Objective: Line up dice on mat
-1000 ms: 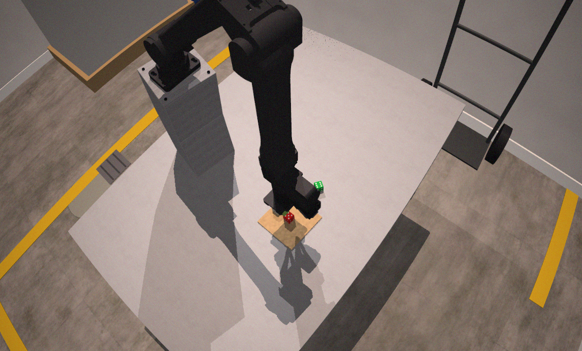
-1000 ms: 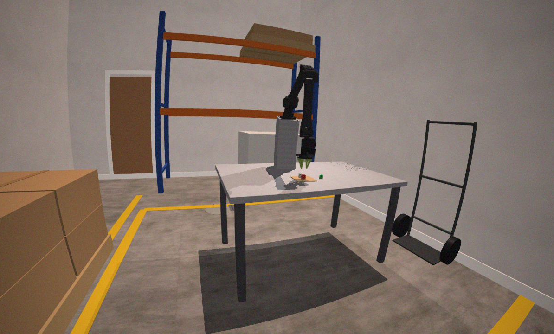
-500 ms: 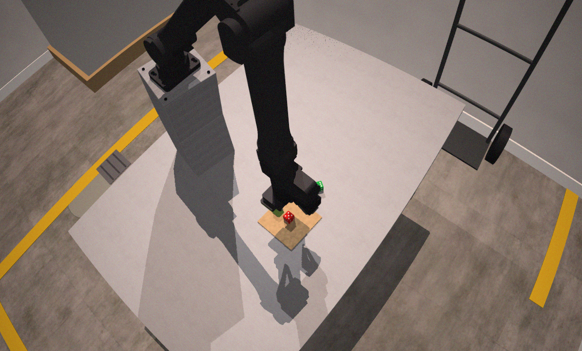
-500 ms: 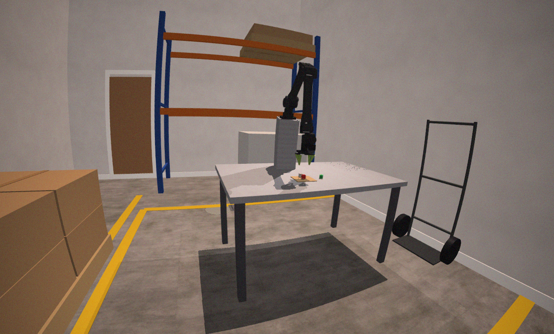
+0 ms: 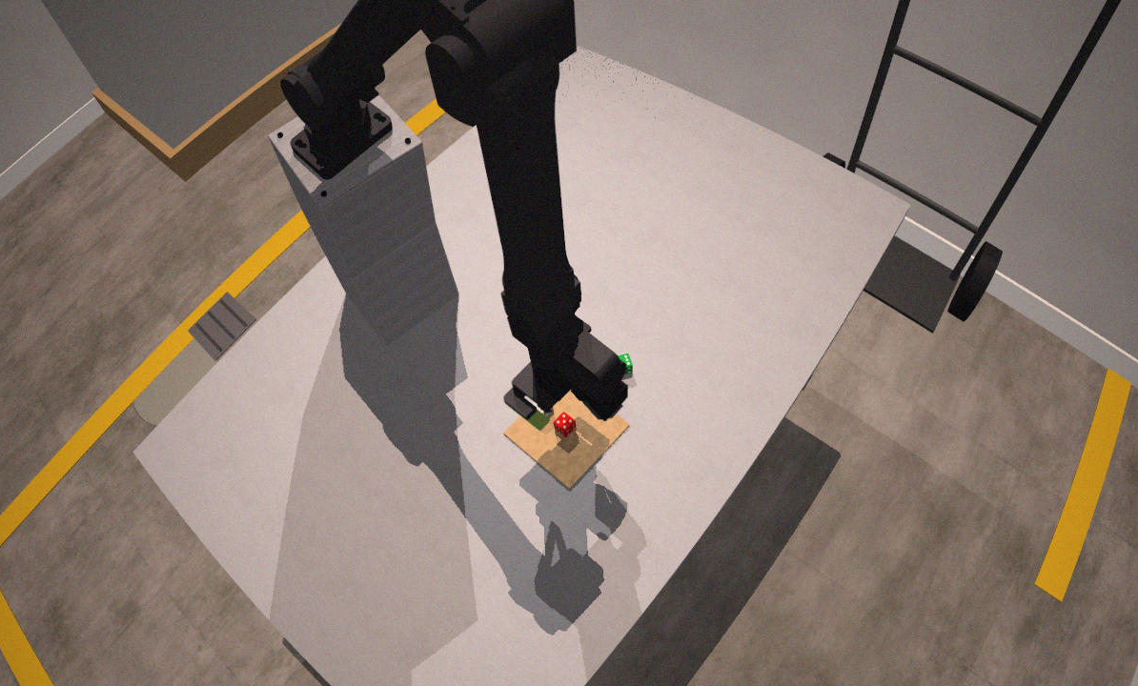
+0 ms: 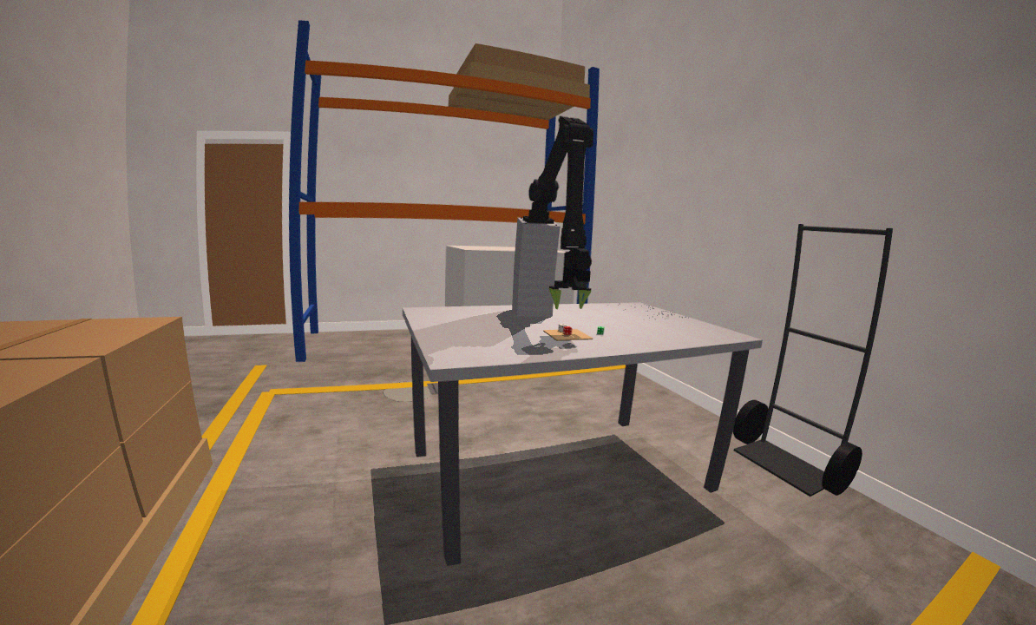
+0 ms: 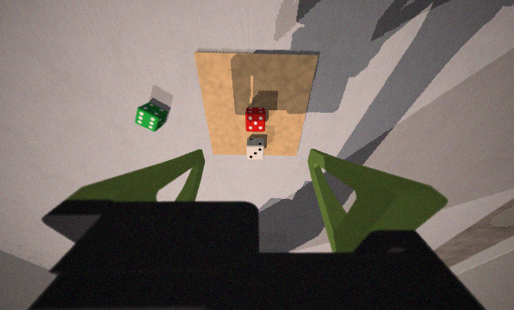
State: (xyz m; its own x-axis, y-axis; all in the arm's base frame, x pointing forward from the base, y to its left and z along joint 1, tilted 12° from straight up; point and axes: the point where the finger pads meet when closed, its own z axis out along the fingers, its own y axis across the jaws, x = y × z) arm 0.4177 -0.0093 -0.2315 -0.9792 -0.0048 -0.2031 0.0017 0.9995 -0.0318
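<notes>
My gripper is now 140 mm to the right of the green die and 90 mm above it. The rest, counted from my hand: red die (90 mm below); tan mat (100 mm below); white die (50 mm behind, 90 mm below).
</notes>
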